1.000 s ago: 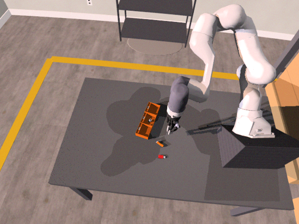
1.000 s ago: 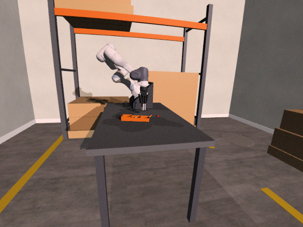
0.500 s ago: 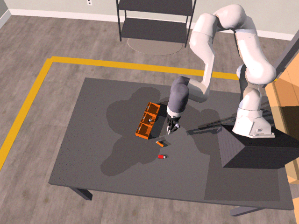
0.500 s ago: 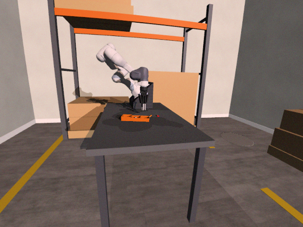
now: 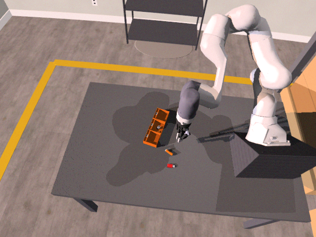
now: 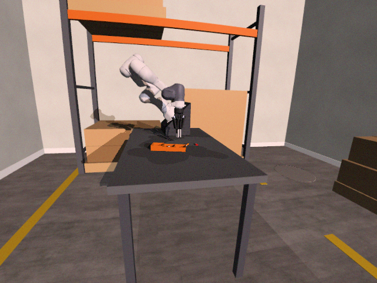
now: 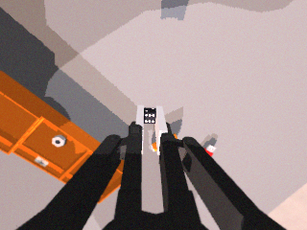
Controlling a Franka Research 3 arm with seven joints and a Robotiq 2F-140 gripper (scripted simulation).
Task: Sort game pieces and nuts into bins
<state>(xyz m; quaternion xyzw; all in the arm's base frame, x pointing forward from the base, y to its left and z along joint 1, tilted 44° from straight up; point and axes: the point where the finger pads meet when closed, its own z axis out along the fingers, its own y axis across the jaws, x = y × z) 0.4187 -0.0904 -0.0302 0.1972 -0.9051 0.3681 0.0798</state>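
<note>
Right now my hand is 140 mm short of the orange bin tray, 100 mm to the left of it and 70 mm above it. From my hand the other things lie so: orange cylinder (60 mm ahead, 60 mm to the left, 90 mm below); red piece (40 mm ahead, 140 mm to the left, 90 mm below); black die (30 mm below).
</note>
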